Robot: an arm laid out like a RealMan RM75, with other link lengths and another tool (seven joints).
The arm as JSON. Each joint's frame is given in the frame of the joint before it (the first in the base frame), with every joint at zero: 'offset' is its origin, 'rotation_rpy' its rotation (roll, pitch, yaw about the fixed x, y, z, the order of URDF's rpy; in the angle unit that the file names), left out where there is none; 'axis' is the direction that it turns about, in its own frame. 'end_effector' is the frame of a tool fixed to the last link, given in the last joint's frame.
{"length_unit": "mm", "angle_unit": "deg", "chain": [
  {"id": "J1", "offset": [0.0, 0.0, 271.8], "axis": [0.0, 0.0, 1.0]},
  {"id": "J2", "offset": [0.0, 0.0, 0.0], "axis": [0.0, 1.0, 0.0]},
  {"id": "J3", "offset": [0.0, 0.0, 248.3], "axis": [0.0, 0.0, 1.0]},
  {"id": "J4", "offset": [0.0, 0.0, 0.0], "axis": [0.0, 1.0, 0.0]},
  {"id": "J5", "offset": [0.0, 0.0, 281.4], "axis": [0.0, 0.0, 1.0]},
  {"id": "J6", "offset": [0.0, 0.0, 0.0], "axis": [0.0, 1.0, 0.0]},
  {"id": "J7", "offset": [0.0, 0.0, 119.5], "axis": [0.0, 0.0, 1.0]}
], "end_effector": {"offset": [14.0, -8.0, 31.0], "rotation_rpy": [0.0, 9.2, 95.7]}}
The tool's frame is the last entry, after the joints.
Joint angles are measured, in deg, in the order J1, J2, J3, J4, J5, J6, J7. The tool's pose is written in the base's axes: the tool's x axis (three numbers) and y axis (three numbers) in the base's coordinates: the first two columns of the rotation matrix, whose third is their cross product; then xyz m. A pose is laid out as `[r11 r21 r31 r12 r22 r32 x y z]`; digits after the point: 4 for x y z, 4 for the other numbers.
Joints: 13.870, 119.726, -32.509, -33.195, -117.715, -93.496, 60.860
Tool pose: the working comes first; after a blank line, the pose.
Where each joint sits with the arm in this pose, in the base's axes (m; each line is computed from the numbers above, not from the rounded line before):
J1: 0.0000 0.0000 0.2718
J2: 0.0000 0.0000 0.2718
J3: 0.2093 0.0517 0.1487
J4: 0.2093 0.0517 0.1487
J5: 0.4506 0.1965 0.1447
J6: 0.4506 0.1965 0.1447
J7: 0.4084 0.2499 0.0465
the tool: 0.4125 0.2654 0.0154

[-0.5379 -0.8424 -0.0326 -0.7163 0.4363 0.5447 0.4125 0.2654 0.0154]
